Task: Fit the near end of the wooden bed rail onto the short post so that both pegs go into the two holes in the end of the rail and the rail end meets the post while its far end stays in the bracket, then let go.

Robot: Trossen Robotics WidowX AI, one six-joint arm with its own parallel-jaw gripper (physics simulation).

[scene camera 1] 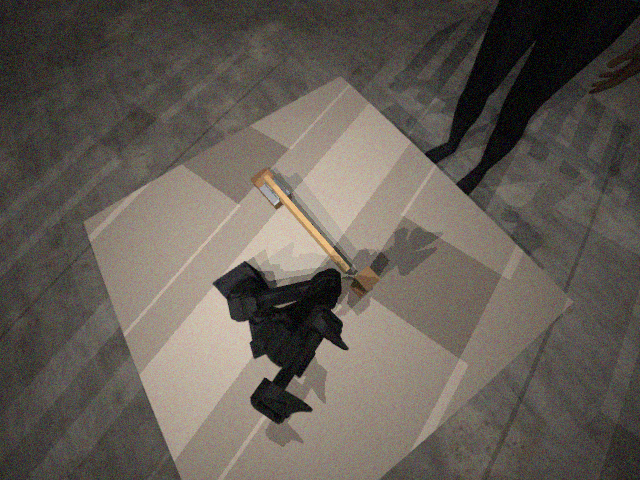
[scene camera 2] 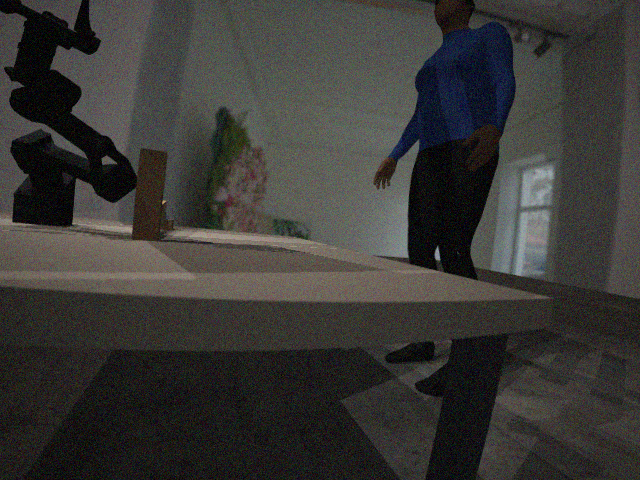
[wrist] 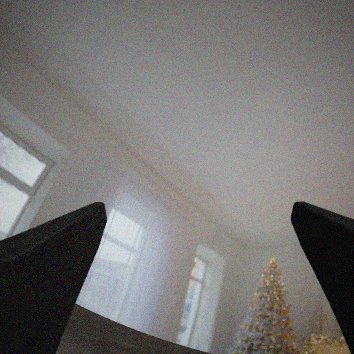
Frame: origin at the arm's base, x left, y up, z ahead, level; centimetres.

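Where they show: gripper, fingertip midpoint: [scene camera 1: 329, 376] [wrist: 200, 212]; arm's base at its link origin: [scene camera 1: 244, 286] [scene camera 2: 47, 185].
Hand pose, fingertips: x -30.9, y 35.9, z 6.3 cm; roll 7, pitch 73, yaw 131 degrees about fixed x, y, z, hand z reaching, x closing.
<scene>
Things, the pixels of their top centre, and the offset from my fingertips. "*": a spot on its surface instead. Level surfaces: height alone.
- bracket at a spot on its surface: [scene camera 1: 268, 195] * dy -42.4, dx +53.9, dz +20.4 cm
- short post at a spot on its surface: [scene camera 2: 148, 196] * dy -37.3, dx +3.9, dz +20.3 cm
- striped table at its surface level: dy -46.0 cm
The wooden bed rail [scene camera 1: 310, 224] runs diagonally across the table in scene view 1. Its far end lies at the bracket [scene camera 1: 268, 195], a brown block with grey plates. Its near end stops beside the short post [scene camera 1: 368, 279] [scene camera 2: 148, 196], with a small gap between them. The post stands upright. Thin details lie in the gap, but whether pegs are in the holes cannot be made out. My gripper [scene camera 1: 329, 379] [wrist: 200, 212] is open and empty, raised high above the table and away from the rail. The rail does not show in the wrist view.
The black arm [scene camera 1: 284, 330] [scene camera 2: 46, 98] stands beside the rail, with its elbow close to the post. The striped table [scene camera 1: 413, 330] [scene camera 2: 310, 286] carries the parts. A person [scene camera 1: 516, 87] [scene camera 2: 460, 103] stands beyond the table edge.
</scene>
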